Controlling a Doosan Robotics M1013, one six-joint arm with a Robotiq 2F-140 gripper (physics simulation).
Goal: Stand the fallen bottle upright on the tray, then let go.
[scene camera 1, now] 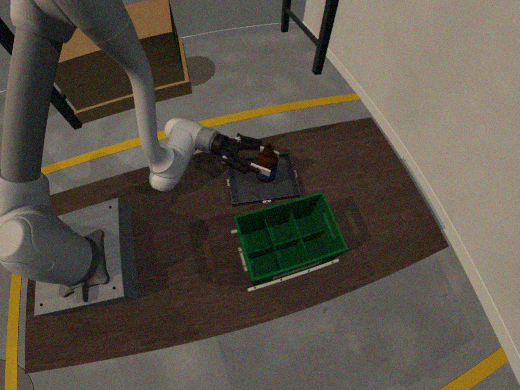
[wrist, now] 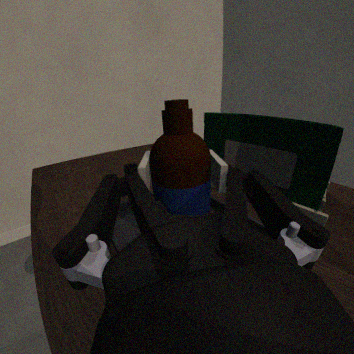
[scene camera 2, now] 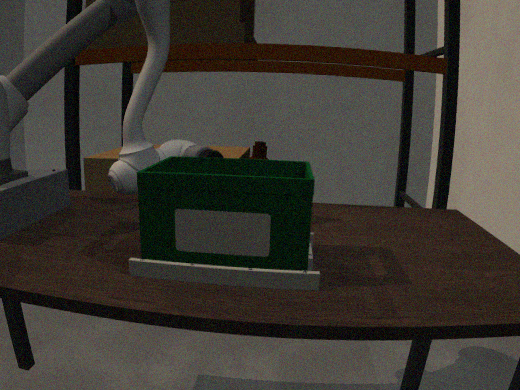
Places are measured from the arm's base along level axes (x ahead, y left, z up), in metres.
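Pixels of known places: gripper, between the fingertips: (scene camera 1: 274, 164); arm's base, origin of its link: (scene camera 1: 83, 263).
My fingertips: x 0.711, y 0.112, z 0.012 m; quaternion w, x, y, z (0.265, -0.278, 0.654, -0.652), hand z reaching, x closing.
Note:
For each thing: its top centre in the pictures, then the offset to it from my fingertips. "pt": a spot on its surface instead. Level surfaces: height alone.
- brown bottle, centre of its top: (wrist: 180, 99) (scene camera 2: 258, 141) (scene camera 1: 268, 147) 0.019 m left, 0.019 m back, 0.078 m up
- dark grey tray, a spot on its surface: (scene camera 1: 250, 193) pt 0.023 m right, 0.099 m back, 0.108 m down
- green crate with compartments, centre of its top: (scene camera 2: 231, 165) (wrist: 274, 116) (scene camera 1: 291, 233) 0.259 m right, 0.065 m back, 0.062 m up
- wooden table, height of its surface: 0.113 m down
The brown bottle (scene camera 1: 267, 159) (scene camera 2: 259, 150) (wrist: 180, 160) with a blue label is upright over the dark grey tray (scene camera 1: 250, 193). In scene camera 2 its neck shows above the crate's rim, and its lower part is hidden. My gripper (scene camera 1: 269, 160) (wrist: 178, 160) is shut on the bottle, with one light pad on each side of its body. The arm's wrist comes in from the left, low and nearly level. Whether the bottle's base touches the tray cannot be told from these views.
A green crate with compartments (scene camera 1: 346, 247) (scene camera 2: 225, 192) (wrist: 315, 150) stands on the wooden table (scene camera 1: 400, 200) (scene camera 2: 400, 305), close in front of the tray, with light rails at its edges. A cardboard box (scene camera 1: 150, 22) and a rack (scene camera 2: 451, 100) stand behind the table.

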